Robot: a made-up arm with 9 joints. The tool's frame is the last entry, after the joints.
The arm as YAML. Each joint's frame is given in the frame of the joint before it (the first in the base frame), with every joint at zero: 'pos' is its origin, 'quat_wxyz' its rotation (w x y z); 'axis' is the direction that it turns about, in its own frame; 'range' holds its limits. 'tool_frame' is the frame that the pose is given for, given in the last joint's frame.
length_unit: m
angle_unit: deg
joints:
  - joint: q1
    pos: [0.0, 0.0, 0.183]
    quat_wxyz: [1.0, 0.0, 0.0, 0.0]
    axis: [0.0, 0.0, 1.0]
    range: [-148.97, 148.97]
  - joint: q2
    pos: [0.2, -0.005, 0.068]
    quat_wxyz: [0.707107, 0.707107, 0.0, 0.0]
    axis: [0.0, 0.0, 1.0]
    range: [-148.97, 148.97]
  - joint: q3
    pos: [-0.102, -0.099, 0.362]
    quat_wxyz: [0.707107, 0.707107, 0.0, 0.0]
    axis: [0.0, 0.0, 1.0]
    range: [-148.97, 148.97]
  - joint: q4
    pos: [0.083, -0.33, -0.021]
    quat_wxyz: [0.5, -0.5, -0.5, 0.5]
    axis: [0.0, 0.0, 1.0]
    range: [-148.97, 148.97]
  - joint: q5
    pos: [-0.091, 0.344, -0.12]
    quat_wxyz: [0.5, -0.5, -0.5, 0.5]
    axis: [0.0, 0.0, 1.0]
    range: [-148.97, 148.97]
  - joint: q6
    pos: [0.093, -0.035, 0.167]
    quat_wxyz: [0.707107, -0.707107, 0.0, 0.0]
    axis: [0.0, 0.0, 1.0]
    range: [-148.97, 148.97]
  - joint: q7
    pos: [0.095, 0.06, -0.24]
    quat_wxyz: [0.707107, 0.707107, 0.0, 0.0]
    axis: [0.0, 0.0, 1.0]
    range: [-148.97, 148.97]
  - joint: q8
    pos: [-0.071, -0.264, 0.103]
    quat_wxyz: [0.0, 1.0, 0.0, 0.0]
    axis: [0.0, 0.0, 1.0]
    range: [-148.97, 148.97]
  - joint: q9
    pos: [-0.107, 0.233, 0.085]
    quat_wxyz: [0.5, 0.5, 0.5, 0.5]
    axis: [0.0, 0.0, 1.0]
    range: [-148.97, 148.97]
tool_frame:
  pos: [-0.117, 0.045, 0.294]
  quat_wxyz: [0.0, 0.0, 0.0, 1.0]
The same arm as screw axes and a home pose.
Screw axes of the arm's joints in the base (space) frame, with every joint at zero. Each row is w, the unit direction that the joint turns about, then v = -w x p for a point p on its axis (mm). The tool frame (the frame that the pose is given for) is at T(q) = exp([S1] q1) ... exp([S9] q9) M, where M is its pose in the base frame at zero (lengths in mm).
S1 = (0, 0, 1, 0, 0, 0)
S2 = (0, -1, 0, 251, 0, -200)
S3 = (0, 0, -1, 367, 98, 0)
S4 = (-1, 0, 0, 0, -173, -37)
S5 = (0, 1, 0, -517, 0, 301)
S6 = (1, 0, 0, 0, 610, -221)
S7 = (0, 1, 0, -705, 0, 26)
S8 = (0, -1, 0, 634, 0, 238)
S9 = (0, 0, 1, 179, 471, 0)
M: xyz -354 134 821 (mm) quaternion w x y z 1 0 0 0
Joint limits (rad, base to tool): -2.6..2.6 -2.6..2.6 -2.6..2.6 -2.6..2.6 -2.6..2.6 -2.6..2.6 -2.6..2.6 -2.6..2.6 -2.6..2.6

